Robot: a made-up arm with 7 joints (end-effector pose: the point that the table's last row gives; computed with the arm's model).
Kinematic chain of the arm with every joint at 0, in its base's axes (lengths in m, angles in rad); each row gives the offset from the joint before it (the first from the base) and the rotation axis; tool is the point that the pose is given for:
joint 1: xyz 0 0 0.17 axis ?
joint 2: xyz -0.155 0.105 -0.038 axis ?
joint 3: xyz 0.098 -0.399 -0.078 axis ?
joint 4: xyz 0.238 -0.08 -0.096 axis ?
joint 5: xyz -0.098 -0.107 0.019 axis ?
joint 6: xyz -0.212 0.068 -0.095 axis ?
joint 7: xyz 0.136 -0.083 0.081 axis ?
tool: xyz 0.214 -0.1 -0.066
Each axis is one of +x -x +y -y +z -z.
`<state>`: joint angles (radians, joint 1 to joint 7).
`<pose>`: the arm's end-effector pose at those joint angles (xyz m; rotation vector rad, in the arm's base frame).
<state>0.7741 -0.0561 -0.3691 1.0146 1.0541 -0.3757 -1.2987</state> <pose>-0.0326 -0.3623 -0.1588 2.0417 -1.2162 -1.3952</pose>
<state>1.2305 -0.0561 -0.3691 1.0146 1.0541 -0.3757 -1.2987</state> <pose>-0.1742 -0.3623 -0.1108 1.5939 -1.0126 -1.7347</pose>
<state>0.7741 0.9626 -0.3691 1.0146 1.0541 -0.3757 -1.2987</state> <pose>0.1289 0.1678 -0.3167 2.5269 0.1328 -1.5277</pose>
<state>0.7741 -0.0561 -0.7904 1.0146 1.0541 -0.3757 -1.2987</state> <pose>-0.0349 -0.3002 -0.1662 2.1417 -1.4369 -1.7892</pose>
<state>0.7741 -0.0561 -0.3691 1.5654 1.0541 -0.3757 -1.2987</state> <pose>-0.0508 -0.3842 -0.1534 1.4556 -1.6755 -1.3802</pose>
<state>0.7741 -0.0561 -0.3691 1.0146 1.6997 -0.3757 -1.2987</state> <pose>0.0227 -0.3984 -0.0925 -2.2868 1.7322 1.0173</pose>
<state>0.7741 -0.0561 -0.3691 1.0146 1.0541 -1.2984 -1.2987</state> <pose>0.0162 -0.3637 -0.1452 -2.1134 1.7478 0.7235</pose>
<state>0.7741 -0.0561 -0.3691 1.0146 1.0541 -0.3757 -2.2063</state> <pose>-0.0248 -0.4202 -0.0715 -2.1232 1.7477 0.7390</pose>
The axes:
joint 1: +y
joint 2: +z
joint 3: -x
joint 4: -z
joint 5: +x
joint 6: -x
joint 7: -x

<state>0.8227 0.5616 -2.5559 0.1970 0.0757 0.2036 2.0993</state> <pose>0.0132 0.0645 -0.2158 0.5632 1.0063 0.5521</pose>
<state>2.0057 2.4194 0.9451 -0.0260 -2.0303 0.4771 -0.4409</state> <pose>0.0871 0.7369 0.2436 -0.2828 -1.0586 0.7014</pose>
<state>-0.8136 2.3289 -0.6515 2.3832 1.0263 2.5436 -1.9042</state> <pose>0.1490 0.6441 -0.0401 -0.0191 -0.3736 -0.1590</pose>
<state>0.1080 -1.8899 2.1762 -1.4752 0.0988 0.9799 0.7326</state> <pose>-0.6064 -0.1923 0.1282 -0.5925 1.8087 1.5105</pose>
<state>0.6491 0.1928 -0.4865 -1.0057 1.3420 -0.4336 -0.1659</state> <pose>-0.0019 -0.1558 -0.2111 2.5262 1.3470 0.3393</pose>
